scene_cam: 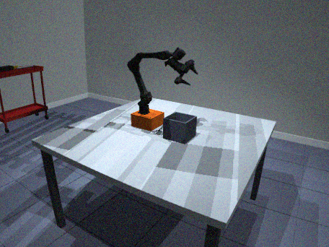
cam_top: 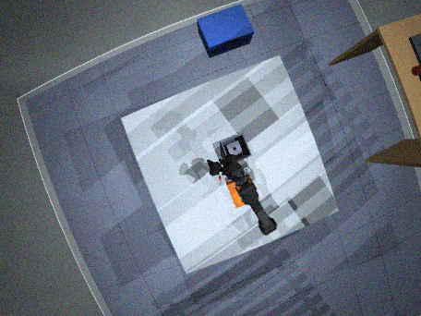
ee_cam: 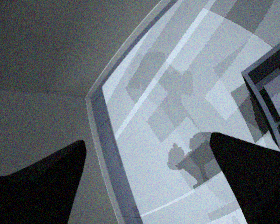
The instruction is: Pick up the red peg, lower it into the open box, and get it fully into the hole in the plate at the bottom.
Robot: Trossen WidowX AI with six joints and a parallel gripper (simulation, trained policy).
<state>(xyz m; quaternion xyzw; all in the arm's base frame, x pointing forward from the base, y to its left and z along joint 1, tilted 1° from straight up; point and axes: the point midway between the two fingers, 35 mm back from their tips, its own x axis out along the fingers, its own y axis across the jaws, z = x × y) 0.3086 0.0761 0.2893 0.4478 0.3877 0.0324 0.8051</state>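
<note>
Now: the red peg 160 mm behind my gripper tip, 20 mm to the left of it and 320 mm below it.
</note>
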